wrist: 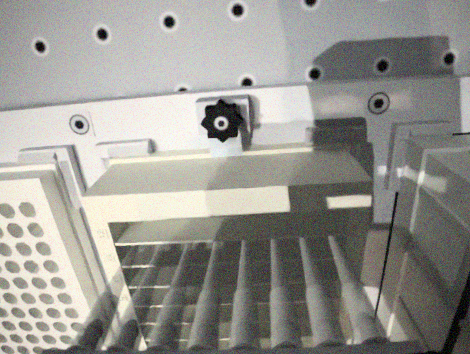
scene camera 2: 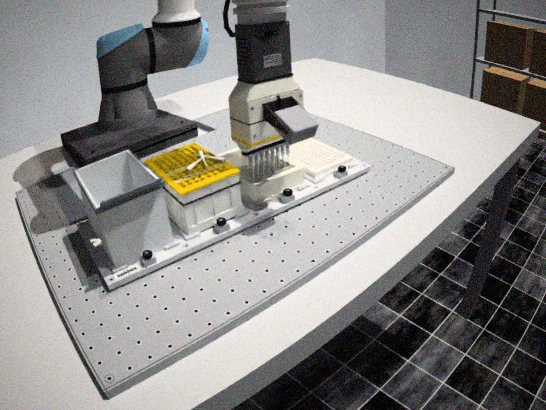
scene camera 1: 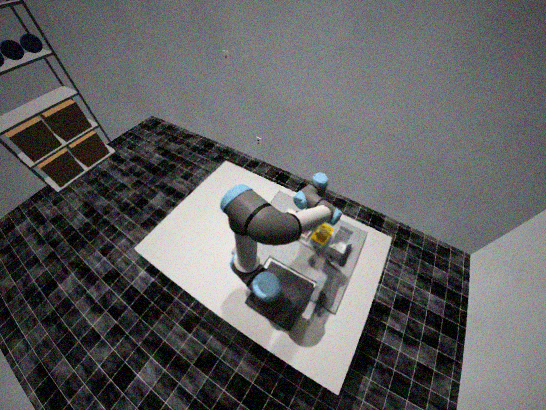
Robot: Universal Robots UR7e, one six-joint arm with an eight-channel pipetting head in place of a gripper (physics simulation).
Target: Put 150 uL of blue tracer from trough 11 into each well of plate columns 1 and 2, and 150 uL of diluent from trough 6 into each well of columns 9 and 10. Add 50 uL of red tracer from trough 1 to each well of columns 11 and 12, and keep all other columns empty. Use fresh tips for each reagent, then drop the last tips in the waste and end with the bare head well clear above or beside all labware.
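The eight-channel head (scene camera 2: 268,172) (wrist: 243,295) carries a row of pale tips. The tips point down into the cream trough reservoir (scene camera 2: 280,186) (wrist: 165,204), and their lower ends are at or below its rim line. No blue or red liquid can be made out in the wrist view; liquid levels in the tips cannot be read. The white well plate (scene camera 2: 322,162) (wrist: 46,192) lies beside the reservoir; well contents are too small to tell. The yellow tip rack (scene camera 1: 322,233) (scene camera 2: 207,186) stands on the reservoir's other side, with several loose tips (scene camera 2: 202,159) lying across its top.
The grey waste bin (scene camera 2: 132,225) stands beyond the tip rack. A white rail (scene camera 2: 240,220) with black knobs (scene camera 2: 287,192) (wrist: 221,121) runs along the labware on the perforated board (scene camera 2: 200,300). The dark arm base (scene camera 2: 130,135) stands behind the rack and bin.
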